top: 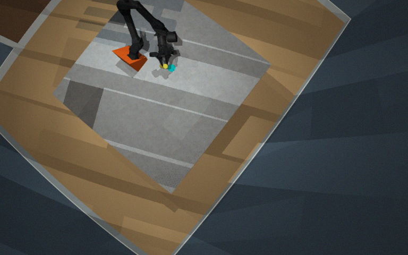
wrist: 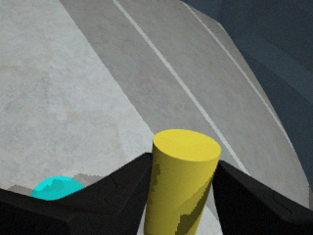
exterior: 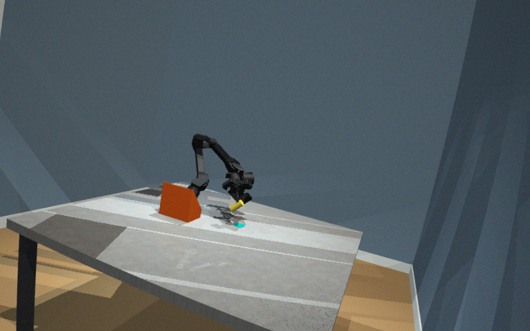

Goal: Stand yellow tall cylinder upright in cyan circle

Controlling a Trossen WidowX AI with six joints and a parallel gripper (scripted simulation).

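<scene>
Now: the cyan circle 130 mm below my gripper tip and 40 mm to the left of it. Also, from my gripper tip: yellow tall cylinder: 20 mm below, 10 mm behind.
</scene>
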